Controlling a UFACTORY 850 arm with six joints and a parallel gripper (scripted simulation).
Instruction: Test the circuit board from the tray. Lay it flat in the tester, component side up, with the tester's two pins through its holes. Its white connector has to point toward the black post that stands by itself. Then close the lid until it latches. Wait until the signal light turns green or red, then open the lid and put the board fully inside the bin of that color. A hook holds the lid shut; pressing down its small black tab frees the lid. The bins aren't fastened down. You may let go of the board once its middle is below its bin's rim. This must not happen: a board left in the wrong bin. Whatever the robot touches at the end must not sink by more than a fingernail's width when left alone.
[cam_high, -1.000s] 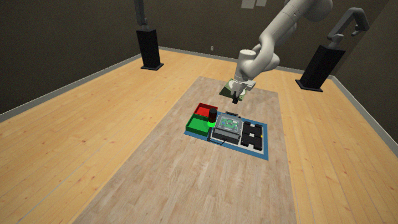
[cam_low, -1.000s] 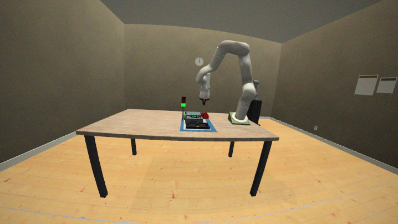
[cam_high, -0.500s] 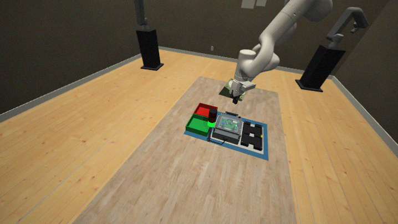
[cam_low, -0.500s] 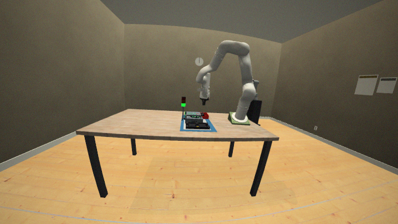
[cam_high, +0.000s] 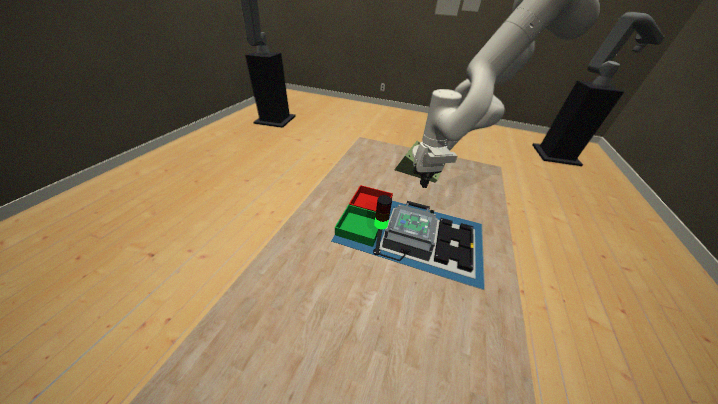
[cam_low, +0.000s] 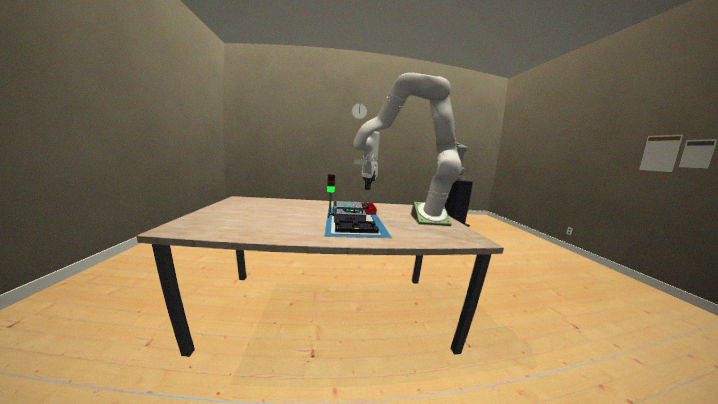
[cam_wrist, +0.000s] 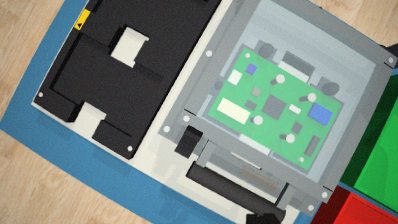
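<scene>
Right now the small black part is 12 cm below my hand, 5 cm to the left of it and 3 cm ahead of it. Also, from my hand: tester lid: 12 cm below, 9 cm ahead, 1 cm to the right; then green circuit board: 14 cm below, 8 cm ahead, 1 cm to the right; then red bin: 20 cm to the right, 19 cm below, 5 cm behind.
</scene>
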